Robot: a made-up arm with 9 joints. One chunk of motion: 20 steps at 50 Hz.
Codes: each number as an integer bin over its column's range. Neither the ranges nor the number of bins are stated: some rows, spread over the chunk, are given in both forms.
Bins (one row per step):
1: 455 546 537 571 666 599
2: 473 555 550 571 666 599
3: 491 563 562 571 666 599
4: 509 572 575 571 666 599
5: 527 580 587 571 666 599
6: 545 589 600 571 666 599
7: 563 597 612 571 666 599
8: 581 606 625 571 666 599
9: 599 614 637 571 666 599
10: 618 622 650 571 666 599
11: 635 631 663 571 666 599
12: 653 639 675 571 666 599
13: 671 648 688 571 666 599
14: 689 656 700 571 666 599
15: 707 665 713 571 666 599
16: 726 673 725 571 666 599
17: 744 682 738 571 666 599
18: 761 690 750 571 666 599
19: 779 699 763 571 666 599
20: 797 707 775 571 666 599
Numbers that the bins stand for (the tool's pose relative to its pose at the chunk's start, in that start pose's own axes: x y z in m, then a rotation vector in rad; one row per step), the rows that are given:
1: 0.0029 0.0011 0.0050 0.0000 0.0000 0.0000
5: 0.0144 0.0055 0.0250 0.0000 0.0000 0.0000
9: 0.0259 0.0099 0.0451 0.0000 0.0000 0.0000
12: 0.0346 0.0132 0.0603 0.0000 0.0000 0.0000
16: 0.0463 0.0176 0.0803 0.0000 0.0000 0.0000
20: 0.0576 0.0220 0.1003 0.0000 0.0000 0.0000
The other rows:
2: 0.0058 0.0022 0.0102 0.0000 0.0000 0.0000
3: 0.0086 0.0033 0.0150 0.0000 0.0000 0.0000
4: 0.0115 0.0044 0.0202 0.0000 0.0000 0.0000
6: 0.0173 0.0066 0.0302 0.0000 0.0000 0.0000
7: 0.0202 0.0077 0.0350 0.0000 0.0000 0.0000
8: 0.0231 0.0089 0.0403 0.0000 0.0000 0.0000
10: 0.0290 0.0109 0.0503 0.0000 0.0000 0.0000
11: 0.0317 0.0121 0.0555 0.0000 0.0000 0.0000
13: 0.0375 0.0143 0.0655 0.0000 0.0000 0.0000
14: 0.0404 0.0154 0.0703 0.0000 0.0000 0.0000
15: 0.0432 0.0165 0.0755 0.0000 0.0000 0.0000
17: 0.0492 0.0187 0.0855 0.0000 0.0000 0.0000
18: 0.0519 0.0198 0.0903 0.0000 0.0000 0.0000
19: 0.0548 0.0210 0.0955 0.0000 0.0000 0.0000

